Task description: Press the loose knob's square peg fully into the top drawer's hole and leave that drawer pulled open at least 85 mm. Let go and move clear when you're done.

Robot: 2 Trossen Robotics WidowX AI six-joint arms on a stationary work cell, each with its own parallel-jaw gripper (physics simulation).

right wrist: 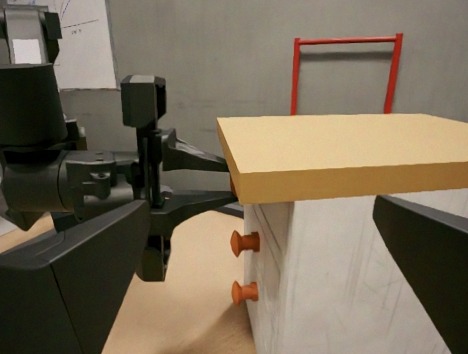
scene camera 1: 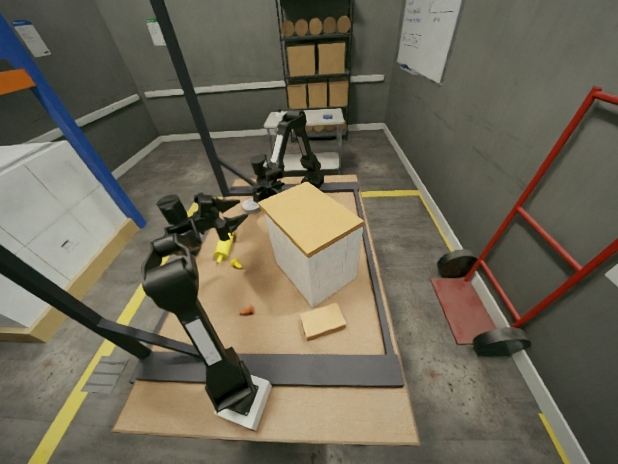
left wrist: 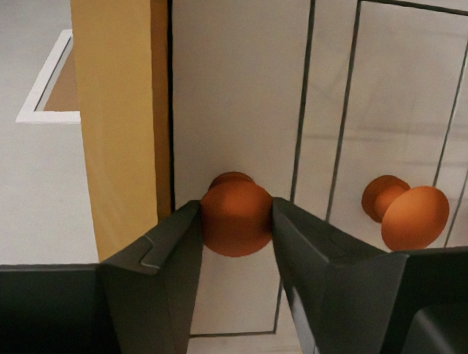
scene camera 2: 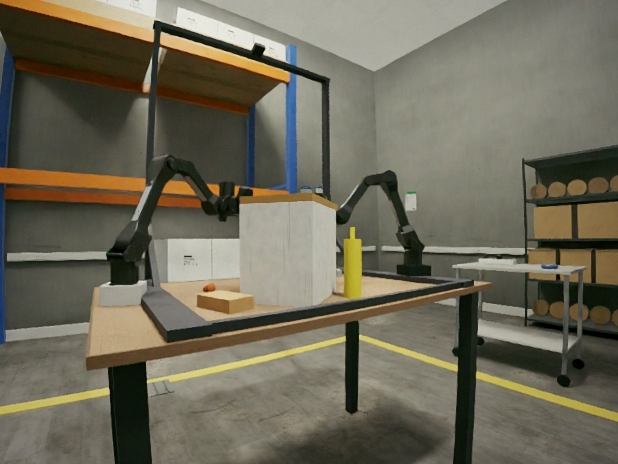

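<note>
The orange knob is between the fingers of my left gripper, at the face of the top drawer. Its peg is hidden, and I cannot tell how deep it sits. The top drawer looks flush with the white cabinet. The left gripper is shut on the knob, just below the cabinet's yellow top. My right gripper is open and empty, near the front corner. Lower drawer knobs stick out below.
On the table are a wooden block, a small orange piece, a yellow spouted object, a small yellow piece and a grey disc. A yellow bottle stands beside the cabinet.
</note>
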